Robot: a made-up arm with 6 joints.
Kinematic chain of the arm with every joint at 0, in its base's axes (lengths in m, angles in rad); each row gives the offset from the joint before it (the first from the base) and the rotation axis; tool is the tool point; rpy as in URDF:
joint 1: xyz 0 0 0.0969 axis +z
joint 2: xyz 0 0 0 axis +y
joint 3: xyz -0.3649 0 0.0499 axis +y
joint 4: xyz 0.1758 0 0.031 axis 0.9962 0 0.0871
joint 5: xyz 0 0 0 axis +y
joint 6: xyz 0.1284 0 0.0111 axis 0.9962 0 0.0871
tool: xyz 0 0 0 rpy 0 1.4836 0
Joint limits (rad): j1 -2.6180..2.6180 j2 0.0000..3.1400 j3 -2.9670..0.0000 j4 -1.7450..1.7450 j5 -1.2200..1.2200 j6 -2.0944..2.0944
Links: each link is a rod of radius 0.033 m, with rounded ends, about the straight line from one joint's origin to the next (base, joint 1, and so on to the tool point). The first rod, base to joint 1, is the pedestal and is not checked.
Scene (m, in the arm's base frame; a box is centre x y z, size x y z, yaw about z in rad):
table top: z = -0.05
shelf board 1: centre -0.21 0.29 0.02 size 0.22 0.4 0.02 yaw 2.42
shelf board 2: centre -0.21 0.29 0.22 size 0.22 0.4 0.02 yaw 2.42
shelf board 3: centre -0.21 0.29 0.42 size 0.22 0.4 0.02 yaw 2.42
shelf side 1: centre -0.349 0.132 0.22 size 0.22 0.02 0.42 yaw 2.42
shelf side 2: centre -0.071 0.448 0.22 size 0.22 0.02 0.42 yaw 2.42
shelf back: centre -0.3 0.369 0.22 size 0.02 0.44 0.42 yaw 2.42
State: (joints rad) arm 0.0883 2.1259 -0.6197 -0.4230 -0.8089 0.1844
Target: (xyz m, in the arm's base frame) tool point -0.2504 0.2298 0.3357
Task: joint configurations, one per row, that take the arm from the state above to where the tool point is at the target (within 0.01 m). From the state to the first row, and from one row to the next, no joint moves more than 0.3 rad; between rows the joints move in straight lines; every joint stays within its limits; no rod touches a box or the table.
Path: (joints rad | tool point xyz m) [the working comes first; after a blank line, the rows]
Joints at the target: 2.1307 1.7344 -0.7857 -0.8641 -1.1680 0.1844
Straight joint move there: touches shelf board 2, shelf side 2.

1: 0.0671 1.8501 -0.4648 -0.6434 -0.9117 0.3437 | 0.3064 0.0818 0.2127
2: 0.0458 1.5743 -0.3098 -0.8637 -1.0144 0.5030 | 0.2215 0.0934 0.2676
3: 0.0246 1.2985 -0.1549 -1.0841 -1.1172 0.6623 | 0.1234 0.1054 0.2920
4: 0.0033 1.0227 0.0000 -1.3044 -1.2200 0.8216 | 0.0221 0.1168 0.2836
5: 0.2692 1.1117 -0.0982 -1.2494 -1.2135 0.7420 | 0.0273 0.1263 0.3001
6: 0.5352 1.2006 -0.1964 -1.1943 -1.2070 0.6623 | 0.0273 0.1464 0.3139
7: 0.8011 1.2896 -0.2947 -1.1393 -1.2005 0.5827 | 0.0169 0.1741 0.3248
8: 1.0670 1.3786 -0.3929 -1.0842 -1.1940 0.5030 | -0.0079 0.2049 0.3329
9: 1.3329 1.4675 -0.4911 -1.0292 -1.1875 0.4234 | -0.0490 0.2325 0.3380
10: 1.5988 1.5565 -0.5893 -0.9741 -1.1810 0.3437 | -0.1056 0.2500 0.3402
11: 1.8647 1.6455 -0.6875 -0.9191 -1.1745 0.2641 | -0.1747 0.2509 0.3394
12: 2.1307 1.7344 -0.7857 -0.8641 -1.1680 0.1844 | -0.2504 0.2298 0.3357

